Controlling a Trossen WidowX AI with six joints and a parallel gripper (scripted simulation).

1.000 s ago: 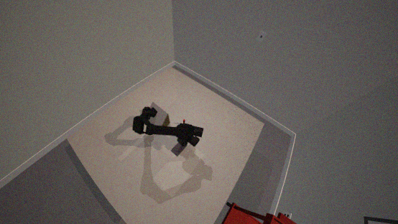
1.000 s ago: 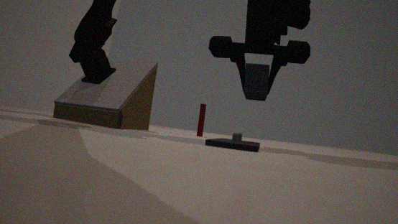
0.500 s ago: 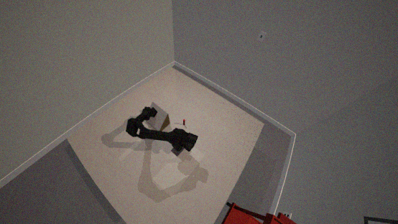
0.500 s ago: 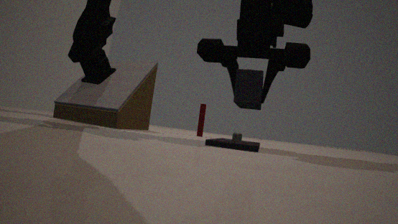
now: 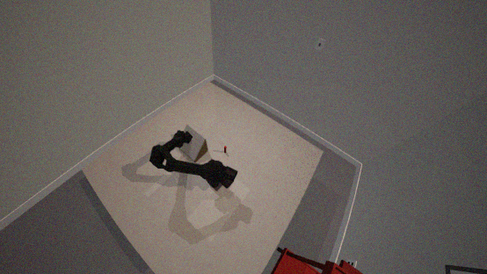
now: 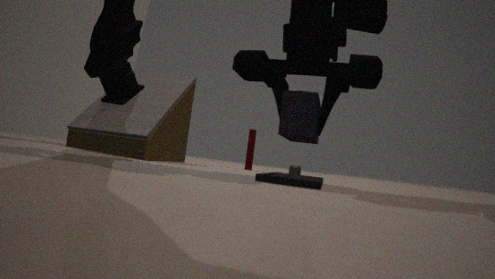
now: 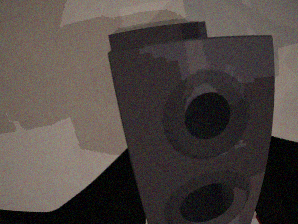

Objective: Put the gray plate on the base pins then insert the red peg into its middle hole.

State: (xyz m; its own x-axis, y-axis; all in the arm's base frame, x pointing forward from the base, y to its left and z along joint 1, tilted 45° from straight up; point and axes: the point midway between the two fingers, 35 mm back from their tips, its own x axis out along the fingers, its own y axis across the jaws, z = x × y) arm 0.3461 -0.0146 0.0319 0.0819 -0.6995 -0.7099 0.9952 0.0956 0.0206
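My gripper tip is 5 cm above the dark base. Round my gripper tip: red peg 13 cm behind, 18 cm to the left, 2 cm below; gray plate 3 cm above.
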